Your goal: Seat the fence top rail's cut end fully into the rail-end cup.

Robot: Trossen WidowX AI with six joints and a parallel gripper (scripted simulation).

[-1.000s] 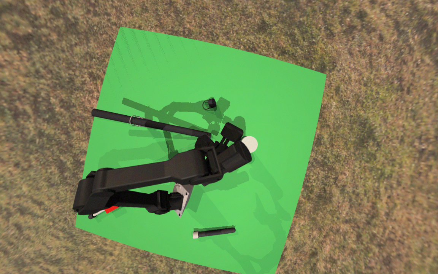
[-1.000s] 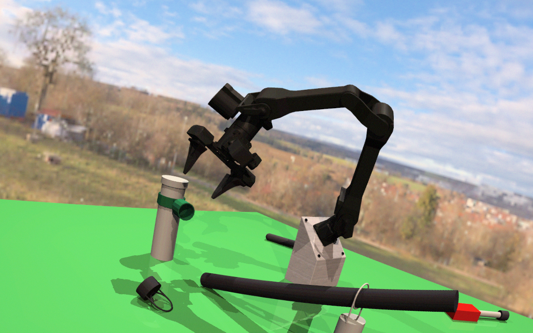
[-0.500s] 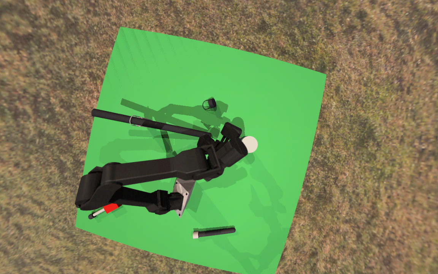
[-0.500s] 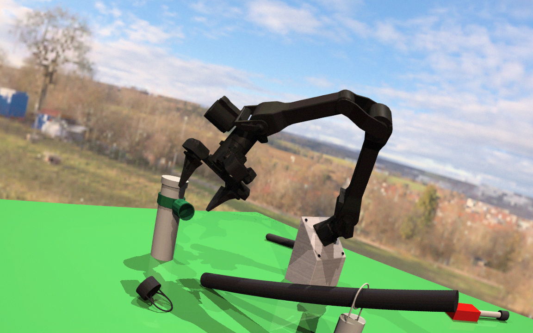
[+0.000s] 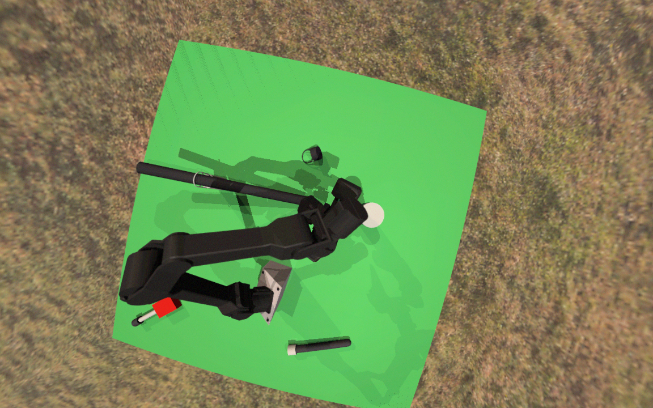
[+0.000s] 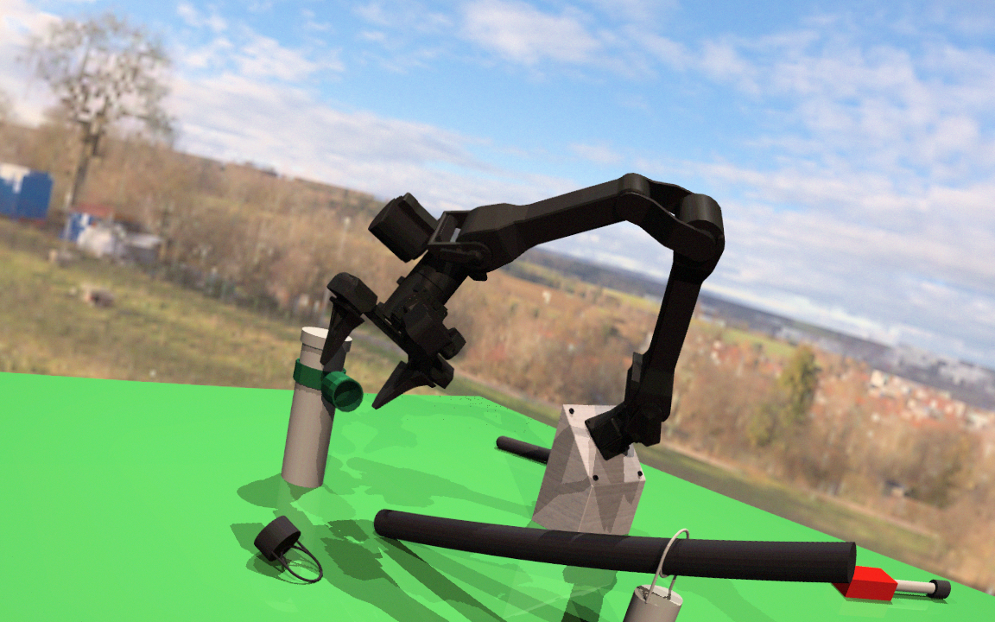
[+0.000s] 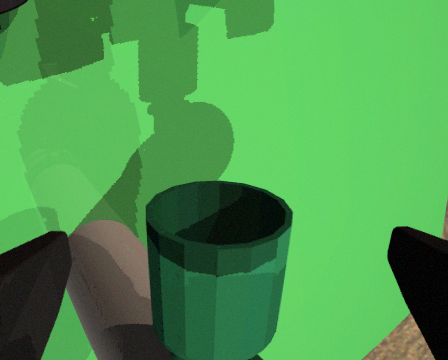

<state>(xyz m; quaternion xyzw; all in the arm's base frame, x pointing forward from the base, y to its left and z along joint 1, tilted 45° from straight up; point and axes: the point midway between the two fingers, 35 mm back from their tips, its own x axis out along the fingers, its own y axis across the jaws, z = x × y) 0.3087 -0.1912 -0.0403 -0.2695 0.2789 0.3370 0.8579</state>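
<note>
Now: gripper tip 3 cm to the left of the rail-end cup, 1 cm past it and 1 cm above it. Round my gripper tip: red-handled tool (66 cm to the left, 57 cm behind, 15 cm below); then grey loop cap (44 cm to the left, 6 cm below, 1 cm behind).
</note>
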